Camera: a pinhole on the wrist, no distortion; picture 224 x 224 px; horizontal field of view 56.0 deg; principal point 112.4 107.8 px. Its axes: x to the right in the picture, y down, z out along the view. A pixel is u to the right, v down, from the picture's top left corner.
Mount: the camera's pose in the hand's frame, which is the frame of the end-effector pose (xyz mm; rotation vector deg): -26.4 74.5 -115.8 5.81 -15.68 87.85
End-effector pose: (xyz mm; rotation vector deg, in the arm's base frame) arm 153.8 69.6 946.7 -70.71 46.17 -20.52
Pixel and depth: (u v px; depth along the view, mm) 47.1 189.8 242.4
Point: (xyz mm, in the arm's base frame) 126.1 211.3 1056.3
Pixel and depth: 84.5 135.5 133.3
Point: 113.9 120.9 943.2
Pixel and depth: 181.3 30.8 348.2
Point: 365.3 241.7 861.5
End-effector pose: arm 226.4 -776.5 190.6 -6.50 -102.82 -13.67
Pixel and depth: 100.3 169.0 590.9
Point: -137.0 -756.2 -168.4
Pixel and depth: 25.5 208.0 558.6
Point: -68.2 -945.7 -257.1
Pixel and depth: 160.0 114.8 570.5
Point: -175.3 -603.7 -8.6
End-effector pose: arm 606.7 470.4 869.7 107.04 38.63 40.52
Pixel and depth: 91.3 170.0 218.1
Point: 589.5 336.7 825.5
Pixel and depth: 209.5 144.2 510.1
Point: 826.1 29.9 867.6
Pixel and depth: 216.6 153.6 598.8
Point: 866.7 -78.2 863.0
